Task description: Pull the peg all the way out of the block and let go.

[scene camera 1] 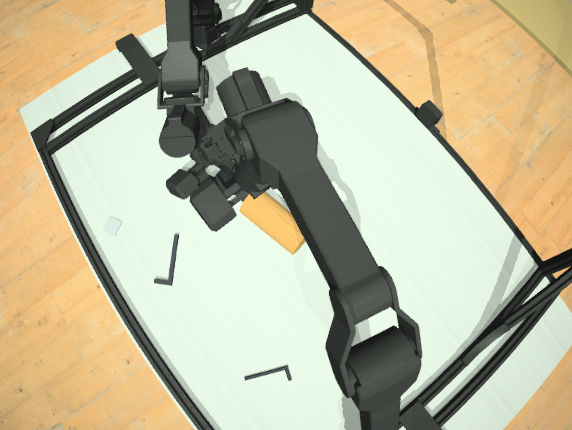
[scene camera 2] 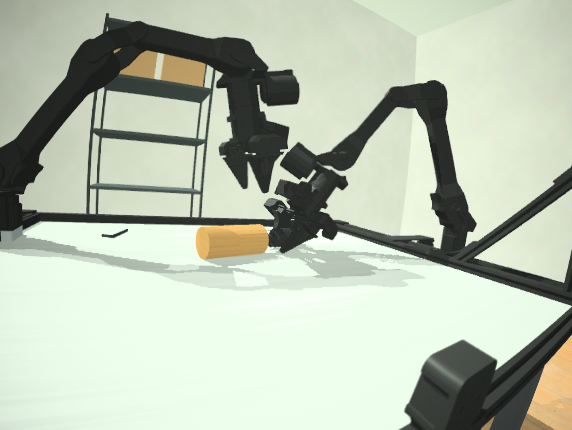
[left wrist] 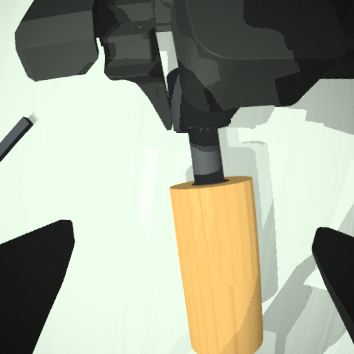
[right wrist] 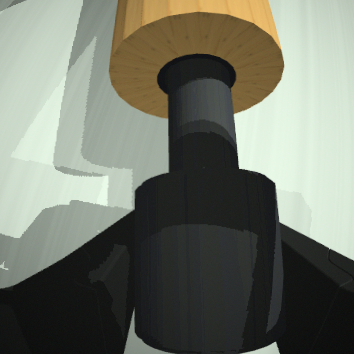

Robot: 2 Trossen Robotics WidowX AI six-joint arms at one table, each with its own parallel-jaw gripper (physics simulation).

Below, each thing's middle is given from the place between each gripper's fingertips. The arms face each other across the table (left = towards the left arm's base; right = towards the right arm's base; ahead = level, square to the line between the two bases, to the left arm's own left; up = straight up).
The wooden block (scene camera 2: 211,242) is 5 cm behind my left hand, 4 cm to the left of it and 9 cm below it. Also, from my left hand: dark peg (right wrist: 208,264) (3 cm to the right, 9 cm below).
My right gripper is now 9 cm to the right of the wooden block, 6 cm past it and 2 cm below it. From my right hand the other things lie so: dark peg: 3 cm to the left, 2 cm above, 1 cm behind.
